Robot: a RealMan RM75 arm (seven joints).
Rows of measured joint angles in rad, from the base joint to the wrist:
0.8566 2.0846 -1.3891 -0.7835 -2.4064 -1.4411 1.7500
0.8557 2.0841 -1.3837 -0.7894 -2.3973 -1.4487 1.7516
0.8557 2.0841 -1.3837 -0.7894 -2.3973 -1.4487 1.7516
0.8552 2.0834 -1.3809 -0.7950 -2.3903 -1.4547 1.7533
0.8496 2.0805 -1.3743 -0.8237 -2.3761 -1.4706 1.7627
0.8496 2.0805 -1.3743 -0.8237 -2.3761 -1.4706 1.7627
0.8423 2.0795 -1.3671 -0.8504 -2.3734 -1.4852 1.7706
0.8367 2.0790 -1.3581 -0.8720 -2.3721 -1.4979 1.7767
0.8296 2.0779 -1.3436 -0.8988 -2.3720 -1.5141 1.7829
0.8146 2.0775 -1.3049 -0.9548 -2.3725 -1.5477 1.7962
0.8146 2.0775 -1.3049 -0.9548 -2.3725 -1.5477 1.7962
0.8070 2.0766 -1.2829 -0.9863 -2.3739 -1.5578 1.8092
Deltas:
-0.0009 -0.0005 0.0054 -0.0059 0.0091 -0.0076 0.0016
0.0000 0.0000 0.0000 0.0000 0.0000 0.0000 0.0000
-0.0005 -0.0007 0.0028 -0.0056 0.0070 -0.0060 0.0017
-0.0056 -0.0029 0.0066 -0.0287 0.0142 -0.0159 0.0094
0.0000 0.0000 0.0000 0.0000 0.0000 0.0000 0.0000
-0.0073 -0.0010 0.0072 -0.0267 0.0027 -0.0146 0.0079
-0.0056 -0.0005 0.0090 -0.0216 0.0013 -0.0127 0.0061
-0.0071 -0.0011 0.0145 -0.0268 0.0001 -0.0162 0.0062
-0.0150 -0.0004 0.0387 -0.0560 -0.0005 -0.0336 0.0133
0.0000 0.0000 0.0000 0.0000 0.0000 0.0000 0.0000
-0.0076 -0.0009 0.0220 -0.0315 -0.0014 -0.0101 0.0130

